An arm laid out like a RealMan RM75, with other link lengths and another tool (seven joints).
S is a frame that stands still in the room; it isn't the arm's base.
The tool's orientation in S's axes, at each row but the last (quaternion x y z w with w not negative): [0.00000 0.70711 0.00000 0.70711]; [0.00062 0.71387 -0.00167 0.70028]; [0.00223 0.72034 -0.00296 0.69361]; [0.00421 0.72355 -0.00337 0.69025]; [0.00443 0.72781 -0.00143 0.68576]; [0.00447 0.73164 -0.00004 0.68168]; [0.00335 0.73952 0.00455 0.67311]
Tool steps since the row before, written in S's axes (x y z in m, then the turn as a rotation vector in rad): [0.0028 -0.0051 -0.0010 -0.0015 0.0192 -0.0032]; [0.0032 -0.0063 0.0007 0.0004 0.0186 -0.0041]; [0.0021 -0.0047 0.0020 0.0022 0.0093 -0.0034]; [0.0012 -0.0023 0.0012 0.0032 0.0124 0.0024]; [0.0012 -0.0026 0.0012 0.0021 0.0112 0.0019]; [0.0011 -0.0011 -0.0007 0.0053 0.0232 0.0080]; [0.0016 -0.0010 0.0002 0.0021 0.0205 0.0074]
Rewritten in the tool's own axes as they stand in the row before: [0.0010 -0.0051 0.0028 0.0032 0.0192 -0.0015]; [-0.0008 -0.0063 0.0032 0.0041 0.0186 0.0004]; [-0.0021 -0.0047 0.0021 0.0033 0.0093 0.0023]; [-0.0013 -0.0023 0.0012 -0.0025 0.0124 0.0030]; [-0.0013 -0.0026 0.0011 -0.0020 0.0112 0.0019]; [0.0006 -0.0011 0.0012 -0.0082 0.0233 0.0046]; [-0.0004 -0.0010 0.0016 -0.0073 0.0206 0.0014]
